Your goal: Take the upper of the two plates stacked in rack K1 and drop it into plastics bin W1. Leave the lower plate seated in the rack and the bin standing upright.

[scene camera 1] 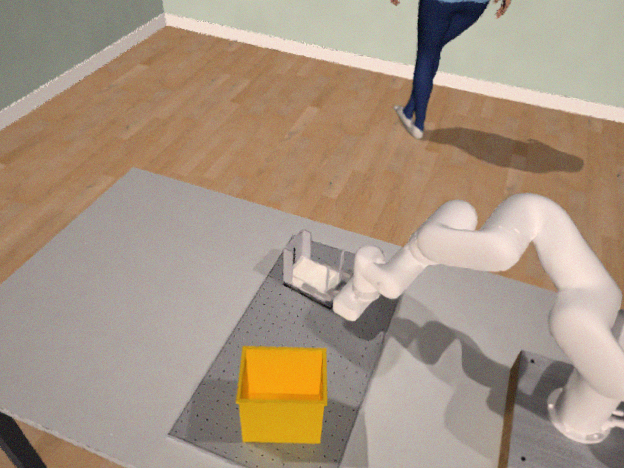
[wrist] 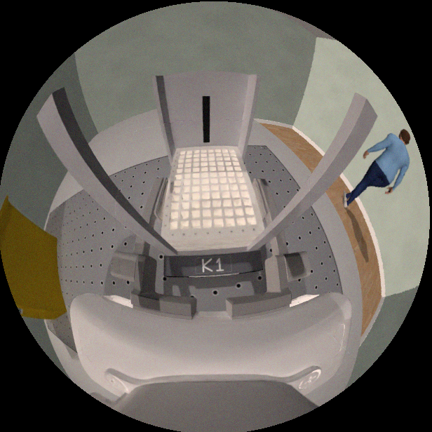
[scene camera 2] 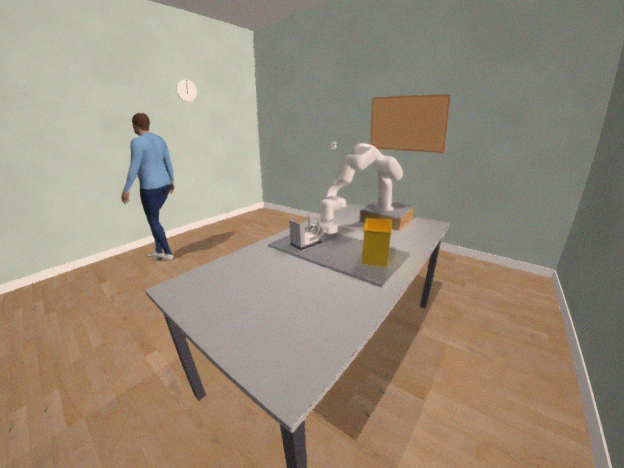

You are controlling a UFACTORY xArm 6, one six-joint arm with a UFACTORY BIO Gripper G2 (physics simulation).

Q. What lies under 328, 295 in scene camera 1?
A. My gripper.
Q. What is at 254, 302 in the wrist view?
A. My gripper.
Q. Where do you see a yellow plastics bin W1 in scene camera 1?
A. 282, 391
